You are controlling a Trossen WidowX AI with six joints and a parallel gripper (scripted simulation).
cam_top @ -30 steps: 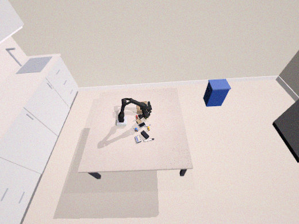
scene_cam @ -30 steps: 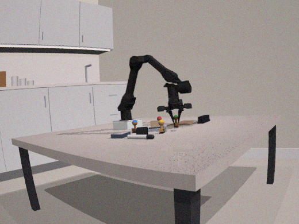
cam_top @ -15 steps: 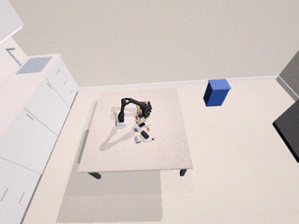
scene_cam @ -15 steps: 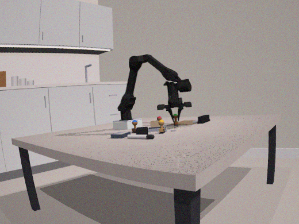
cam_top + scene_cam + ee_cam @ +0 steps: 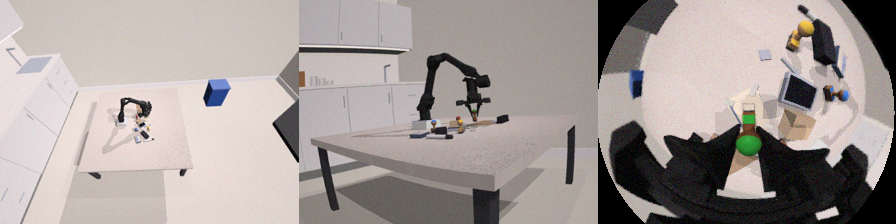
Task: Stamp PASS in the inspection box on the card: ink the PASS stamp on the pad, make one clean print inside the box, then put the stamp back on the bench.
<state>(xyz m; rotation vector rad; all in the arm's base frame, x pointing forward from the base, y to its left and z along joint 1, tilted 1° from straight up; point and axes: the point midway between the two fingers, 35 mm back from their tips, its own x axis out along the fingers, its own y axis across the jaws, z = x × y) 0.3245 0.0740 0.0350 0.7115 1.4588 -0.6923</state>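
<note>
Right now the pale card is 60 mm below my gripper tip. The rest, counted from my gripper tip: ink pad: 120 mm to the right, 50 mm below, 40 mm behind; green-knobbed stamp: right at my gripper tip; red-knobbed stamp: 120 mm behind, 40 mm below.
</note>
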